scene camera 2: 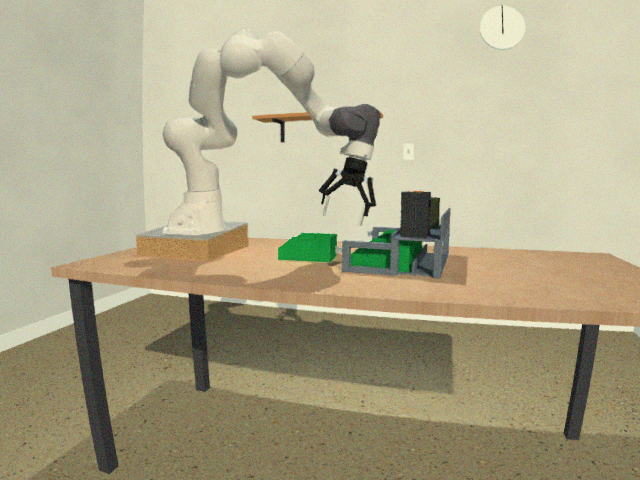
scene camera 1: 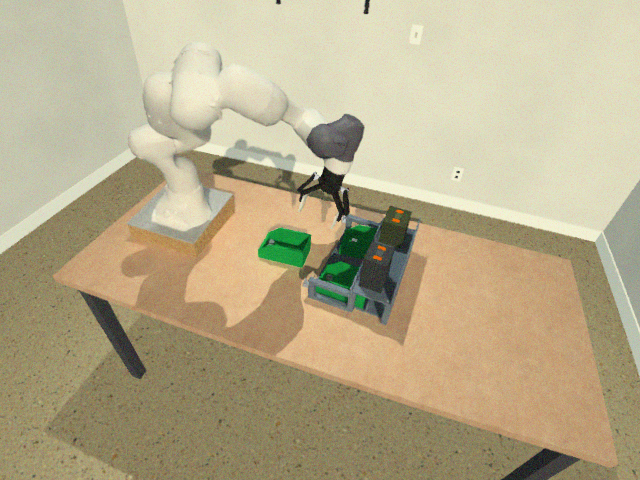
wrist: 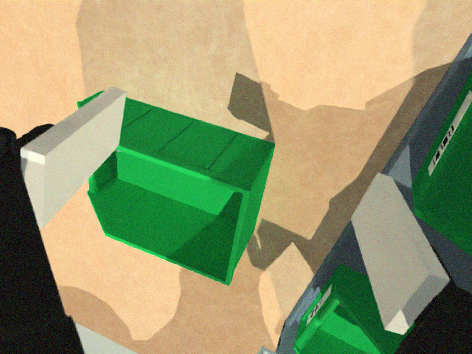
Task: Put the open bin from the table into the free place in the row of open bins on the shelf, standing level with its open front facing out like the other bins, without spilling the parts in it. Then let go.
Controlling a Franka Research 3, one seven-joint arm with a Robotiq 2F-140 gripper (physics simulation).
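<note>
The loose green open bin [scene camera 1: 284,254] [scene camera 2: 308,250] [wrist: 170,212] stands upright on the table, left of the shelf and apart from it. A small grey part shows inside it in scene camera 1. The grey shelf [scene camera 1: 385,311] [scene camera 2: 394,256] [wrist: 431,120] holds a far green bin [scene camera 1: 356,240] [wrist: 450,200] and a near green bin [scene camera 1: 338,273] [wrist: 342,327], with a dark gap between them. My gripper [scene camera 1: 320,213] [scene camera 2: 343,214] is open and empty, high above the table between the loose bin and the shelf. The wrist view shows the loose bin nearer the left finger; the right finger hides part of the shelf.
Two dark boxes with orange marks, a near box [scene camera 1: 376,268] [scene camera 2: 415,213] and a far box [scene camera 1: 395,227] [scene camera 2: 435,212], stand on the shelf's upper level behind the green bins. The arm's base block [scene camera 1: 162,238] [scene camera 2: 173,246] is at the left of the table [scene camera 1: 465,351] [scene camera 2: 516,279].
</note>
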